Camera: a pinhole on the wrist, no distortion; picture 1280 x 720 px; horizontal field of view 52.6 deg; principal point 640.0 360.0 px. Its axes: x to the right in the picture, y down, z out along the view. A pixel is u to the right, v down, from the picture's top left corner.
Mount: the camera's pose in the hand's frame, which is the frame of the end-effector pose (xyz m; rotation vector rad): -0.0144 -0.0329 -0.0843 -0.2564 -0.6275 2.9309
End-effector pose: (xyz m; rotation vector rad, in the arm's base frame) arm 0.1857 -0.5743 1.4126 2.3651 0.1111 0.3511
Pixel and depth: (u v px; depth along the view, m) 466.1 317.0 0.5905
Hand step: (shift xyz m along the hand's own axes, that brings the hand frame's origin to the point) -0.0491 -0.2605 0.4656
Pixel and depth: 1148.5 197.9 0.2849
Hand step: -0.1753 -0.0943 0.1712
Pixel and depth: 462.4 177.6 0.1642
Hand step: -0.0219 -0.0803 0.0760
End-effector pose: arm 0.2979 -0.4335 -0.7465 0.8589 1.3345 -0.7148
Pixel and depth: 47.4 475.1 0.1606
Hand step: 0.0250 -0.1211 0.0642
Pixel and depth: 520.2 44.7 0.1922
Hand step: -0.0297 -0.0691 0.1104
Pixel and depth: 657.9 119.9 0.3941
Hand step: -0.0889 -0.1209 0.2996
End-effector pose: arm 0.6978 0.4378 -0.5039 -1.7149 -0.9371 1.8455
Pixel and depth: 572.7 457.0 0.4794
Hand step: -0.0860 -0.2580 0.3351
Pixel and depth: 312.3 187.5 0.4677
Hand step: 0.0168 -0.1800 0.3783
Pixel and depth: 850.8 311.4 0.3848
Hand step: -0.1485 -0.1609 0.2590
